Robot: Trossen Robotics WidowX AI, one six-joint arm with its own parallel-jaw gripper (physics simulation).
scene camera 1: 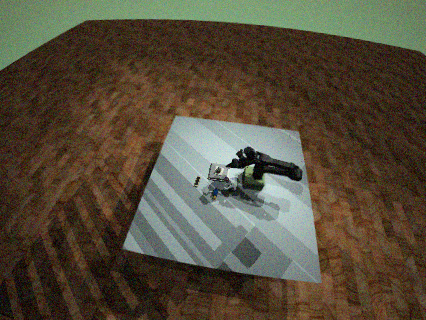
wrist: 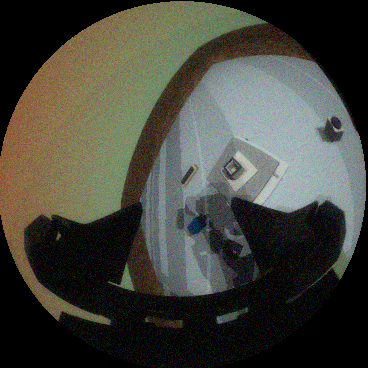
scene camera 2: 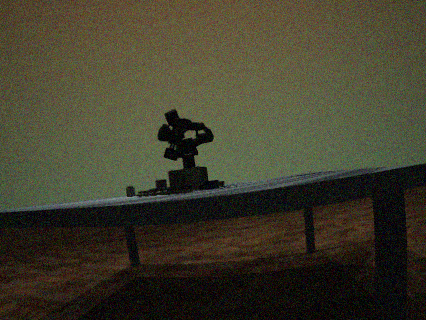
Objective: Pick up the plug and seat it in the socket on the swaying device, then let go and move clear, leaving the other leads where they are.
Observation:
The gripper (scene camera 2: 174,147) is open and holds nothing.
The gripper is seen too in the wrist view (wrist: 187,204).

